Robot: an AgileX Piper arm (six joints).
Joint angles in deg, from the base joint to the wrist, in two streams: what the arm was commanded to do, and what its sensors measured. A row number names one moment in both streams.
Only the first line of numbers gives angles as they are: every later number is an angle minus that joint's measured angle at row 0.
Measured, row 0: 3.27, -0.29, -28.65, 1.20, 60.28, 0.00
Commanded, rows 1 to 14: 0.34, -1.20, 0.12, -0.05, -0.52, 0.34; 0.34, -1.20, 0.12, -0.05, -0.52, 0.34; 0.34, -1.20, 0.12, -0.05, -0.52, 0.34; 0.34, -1.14, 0.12, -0.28, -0.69, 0.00; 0.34, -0.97, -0.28, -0.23, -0.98, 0.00; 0.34, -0.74, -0.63, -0.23, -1.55, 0.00; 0.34, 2.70, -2.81, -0.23, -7.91, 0.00; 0.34, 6.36, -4.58, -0.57, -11.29, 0.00; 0.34, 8.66, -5.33, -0.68, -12.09, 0.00; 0.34, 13.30, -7.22, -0.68, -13.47, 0.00; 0.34, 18.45, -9.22, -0.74, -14.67, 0.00; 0.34, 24.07, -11.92, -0.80, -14.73, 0.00; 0.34, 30.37, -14.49, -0.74, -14.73, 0.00; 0.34, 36.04, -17.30, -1.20, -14.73, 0.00
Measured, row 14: 0.00, 29.68, -14.15, -0.46, -13.70, 0.00
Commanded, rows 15 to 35: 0.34, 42.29, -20.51, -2.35, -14.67, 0.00; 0.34, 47.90, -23.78, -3.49, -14.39, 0.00; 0.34, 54.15, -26.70, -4.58, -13.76, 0.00; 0.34, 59.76, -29.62, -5.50, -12.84, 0.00; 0.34, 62.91, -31.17, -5.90, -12.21, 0.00; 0.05, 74.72, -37.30, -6.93, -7.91, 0.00; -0.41, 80.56, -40.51, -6.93, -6.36, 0.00; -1.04, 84.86, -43.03, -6.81, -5.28, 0.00; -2.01, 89.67, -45.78, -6.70, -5.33, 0.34; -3.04, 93.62, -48.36, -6.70, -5.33, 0.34; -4.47, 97.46, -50.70, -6.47, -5.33, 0.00; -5.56, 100.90, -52.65, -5.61, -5.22, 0.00; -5.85, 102.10, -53.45, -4.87, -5.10, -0.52; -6.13, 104.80, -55.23, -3.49, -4.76, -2.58; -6.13, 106.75, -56.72, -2.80, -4.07, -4.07; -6.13, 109.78, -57.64, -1.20, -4.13, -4.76; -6.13, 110.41, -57.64, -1.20, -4.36, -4.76; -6.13, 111.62, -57.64, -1.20, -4.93, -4.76; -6.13, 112.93, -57.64, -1.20, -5.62, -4.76; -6.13, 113.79, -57.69, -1.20, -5.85, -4.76; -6.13, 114.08, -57.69, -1.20, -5.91, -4.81
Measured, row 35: -5.91, 113.56, -57.29, -1.20, -5.22, -4.24
